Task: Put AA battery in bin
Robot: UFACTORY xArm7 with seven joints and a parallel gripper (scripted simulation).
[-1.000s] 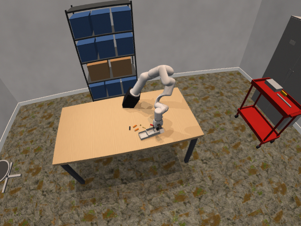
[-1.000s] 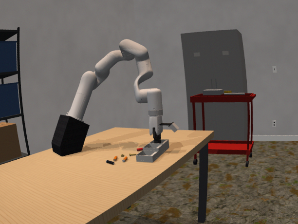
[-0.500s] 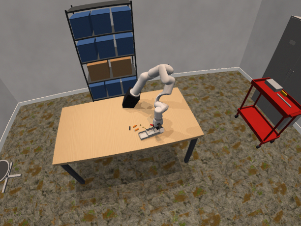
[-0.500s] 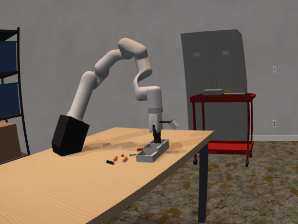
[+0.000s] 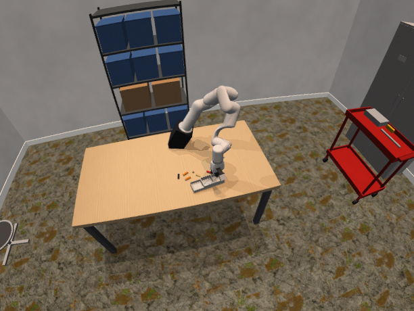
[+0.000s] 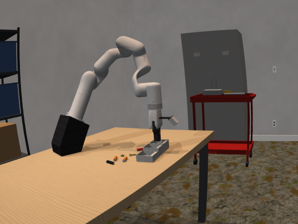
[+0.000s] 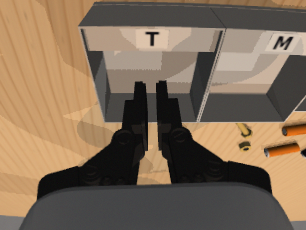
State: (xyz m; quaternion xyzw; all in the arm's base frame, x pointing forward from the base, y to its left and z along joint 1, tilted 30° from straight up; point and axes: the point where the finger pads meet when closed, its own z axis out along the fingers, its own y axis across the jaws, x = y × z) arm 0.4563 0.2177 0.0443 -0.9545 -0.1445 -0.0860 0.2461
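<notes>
The red AA battery is 80 mm behind my hand, 50 mm to the right of it and 60 mm below it. Round my hand: brass bolt: 60 mm behind, 150 mm to the right, 60 mm below; then brass nut: 100 mm behind, 180 mm to the right, 70 mm below; then bin tray: 30 mm ahead, 80 mm to the right, 50 mm below.
</notes>
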